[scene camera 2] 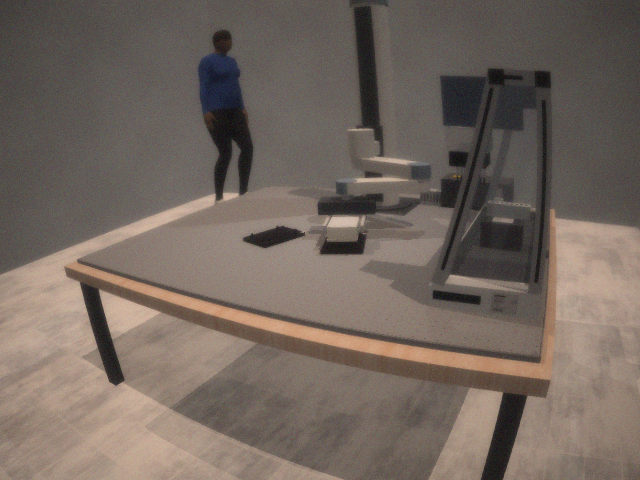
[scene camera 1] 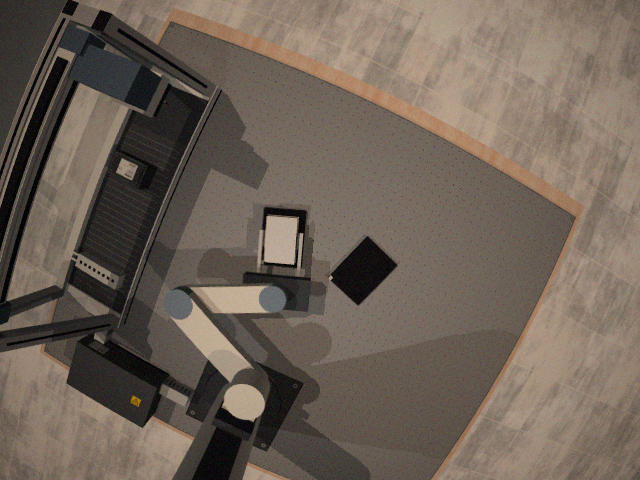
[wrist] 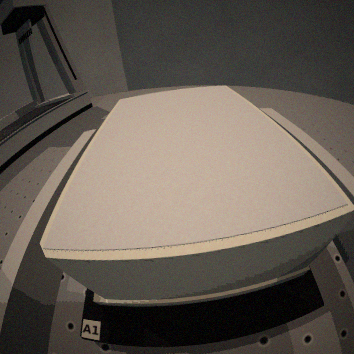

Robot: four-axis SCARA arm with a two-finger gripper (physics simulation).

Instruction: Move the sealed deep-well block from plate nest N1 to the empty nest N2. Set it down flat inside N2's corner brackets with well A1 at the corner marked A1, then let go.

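Frame: origin at the arm's base, x down, y left, z ahead, level; millimetres.
Seen in the pictures: gripper, fingertip midpoint: [scene camera 2: 342, 229] [scene camera 1: 281, 231] [wrist: 179, 129]; arm's base, origin of the base link: [scene camera 2: 381, 206].
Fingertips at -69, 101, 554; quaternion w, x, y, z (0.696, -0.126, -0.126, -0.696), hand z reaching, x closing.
Offsets run from my fingertips to a thing's middle, as dx, dy, dz. "spot": to the spot under its first point.
The sealed deep-well block {+5, -8, -21} [scene camera 1: 281, 235] [scene camera 2: 342, 229] [wrist: 195, 185], pale and flat-topped, is level between the two fingers of my gripper [scene camera 1: 280, 241] [scene camera 2: 344, 226] [wrist: 179, 129], which is shut on it. It is low over a black nest {+47, -7, -20} [scene camera 1: 286, 210] [scene camera 2: 342, 249] [wrist: 215, 322]; whether its underside touches is hidden. The A1 tag {spot: +44, +16, -110} [wrist: 91, 330] is at the nest's near-left corner in the wrist view. The block's own well A1 is hidden under the seal. Another black nest {+45, -254, -9} [scene camera 1: 363, 270] [scene camera 2: 273, 236] is empty and turned at an angle. No N1 or N2 label is readable.
A framed enclosure [scene camera 1: 184, 149] [scene camera 2: 467, 180] stands on the table beside the nests, with a dark box [scene camera 1: 147, 176] [scene camera 2: 501, 236] inside. A black control box {spot: -59, +297, -647} [scene camera 1: 111, 379] is near the arm base. A person in blue [scene camera 2: 222, 82] stands behind the table.
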